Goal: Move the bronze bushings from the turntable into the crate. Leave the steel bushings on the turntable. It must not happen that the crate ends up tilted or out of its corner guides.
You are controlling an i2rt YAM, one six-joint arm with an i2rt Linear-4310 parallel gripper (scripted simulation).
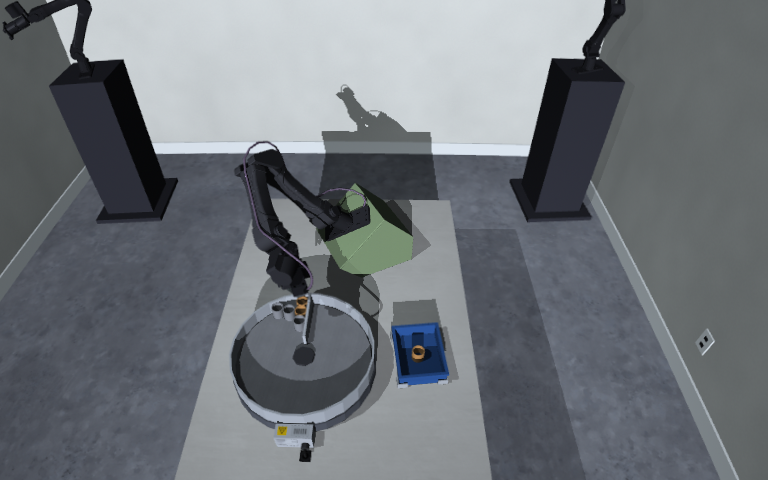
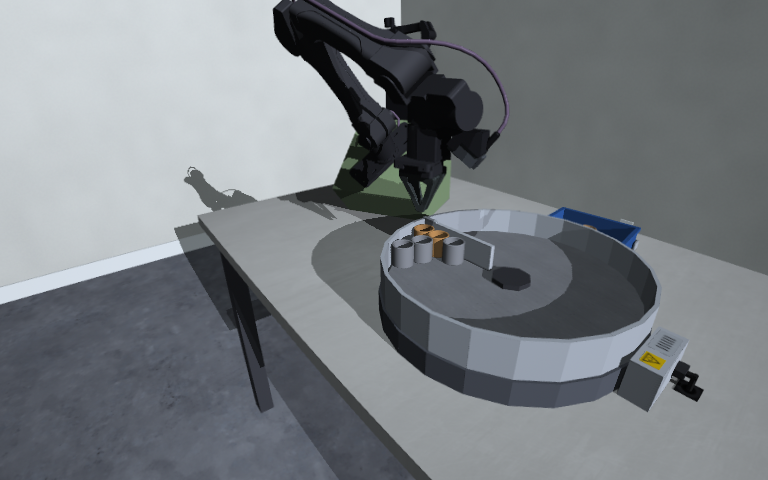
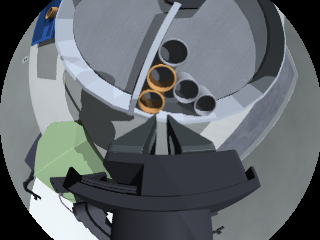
Labels:
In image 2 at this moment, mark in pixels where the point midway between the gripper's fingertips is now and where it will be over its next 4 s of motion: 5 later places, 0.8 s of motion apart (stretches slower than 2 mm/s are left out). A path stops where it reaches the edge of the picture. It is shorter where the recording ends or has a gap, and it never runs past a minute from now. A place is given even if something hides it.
My gripper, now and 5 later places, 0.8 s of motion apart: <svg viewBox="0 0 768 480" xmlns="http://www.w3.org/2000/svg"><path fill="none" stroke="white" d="M421 210L417 222L420 224L420 225L421 227L420 228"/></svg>

